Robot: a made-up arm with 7 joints. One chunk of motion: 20 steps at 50 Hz.
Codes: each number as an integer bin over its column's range. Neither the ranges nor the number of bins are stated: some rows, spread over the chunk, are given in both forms.
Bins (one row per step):
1: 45 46 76 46 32 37 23
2: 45 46 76 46 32 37 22
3: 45 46 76 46 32 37 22
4: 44 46 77 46 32 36 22
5: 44 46 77 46 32 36 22
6: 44 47 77 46 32 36 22
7: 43 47 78 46 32 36 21
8: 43 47 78 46 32 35 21
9: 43 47 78 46 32 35 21
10: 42 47 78 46 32 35 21
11: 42 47 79 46 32 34 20
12: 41 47 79 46 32 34 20
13: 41 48 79 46 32 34 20
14: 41 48 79 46 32 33 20
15: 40 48 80 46 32 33 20
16: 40 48 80 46 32 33 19
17: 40 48 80 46 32 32 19
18: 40 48 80 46 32 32 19
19: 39 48 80 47 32 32 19
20: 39 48 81 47 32 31 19
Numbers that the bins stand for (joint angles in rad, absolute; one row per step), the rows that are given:
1: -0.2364 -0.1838 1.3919 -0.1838 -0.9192 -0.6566 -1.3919
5: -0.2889 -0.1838 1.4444 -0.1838 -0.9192 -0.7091 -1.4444
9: -0.3414 -0.1313 1.4970 -0.1838 -0.9192 -0.7616 -1.4970
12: -0.4465 -0.1313 1.5495 -0.1838 -0.9192 -0.8141 -1.5495
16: -0.4990 -0.0788 1.6020 -0.1838 -0.9192 -0.8667 -1.6020
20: -0.5515 -0.0788 1.6545 -0.1313 -0.9192 -0.9717 -1.6020
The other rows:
2: -0.2364 -0.1838 1.3919 -0.1838 -0.9192 -0.6566 -1.4444
3: -0.2364 -0.1838 1.3919 -0.1838 -0.9192 -0.6566 -1.4444
4: -0.2889 -0.1838 1.4444 -0.1838 -0.9192 -0.7091 -1.4444
6: -0.2889 -0.1313 1.4444 -0.1838 -0.9192 -0.7091 -1.4444
7: -0.3414 -0.1313 1.4970 -0.1838 -0.9192 -0.7091 -1.4970
8: -0.3414 -0.1313 1.4970 -0.1838 -0.9192 -0.7616 -1.4970
10: -0.3939 -0.1313 1.4970 -0.1838 -0.9192 -0.7616 -1.4970
11: -0.3939 -0.1313 1.5495 -0.1838 -0.9192 -0.8141 -1.5495
13: -0.4465 -0.0788 1.5495 -0.1838 -0.9192 -0.8141 -1.5495
14: -0.4465 -0.0788 1.5495 -0.1838 -0.9192 -0.8667 -1.5495
15: -0.4990 -0.0788 1.6020 -0.1838 -0.9192 -0.8667 -1.5495
17: -0.4990 -0.0788 1.6020 -0.1838 -0.9192 -0.9192 -1.6020
18: -0.4990 -0.0788 1.6020 -0.1838 -0.9192 -0.9192 -1.6020
19: -0.5515 -0.0788 1.6020 -0.1313 -0.9192 -0.9192 -1.6020

